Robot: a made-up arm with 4 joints. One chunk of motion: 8 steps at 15 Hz.
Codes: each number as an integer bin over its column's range. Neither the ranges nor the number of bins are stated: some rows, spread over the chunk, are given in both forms.
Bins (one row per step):
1: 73 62 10 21
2: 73 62 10 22
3: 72 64 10 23
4: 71 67 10 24
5: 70 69 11 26
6: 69 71 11 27
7: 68 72 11 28
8: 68 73 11 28
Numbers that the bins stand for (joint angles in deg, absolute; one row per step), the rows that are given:
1: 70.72 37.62 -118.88 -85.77
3: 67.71 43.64 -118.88 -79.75
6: 58.69 64.70 -115.87 -67.71
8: 55.68 70.72 -115.87 -64.70
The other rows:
2: 70.72 37.62 -118.88 -82.76
4: 64.70 52.67 -118.88 -76.74
5: 61.69 58.69 -115.87 -70.72
7: 55.68 67.71 -115.87 -64.70

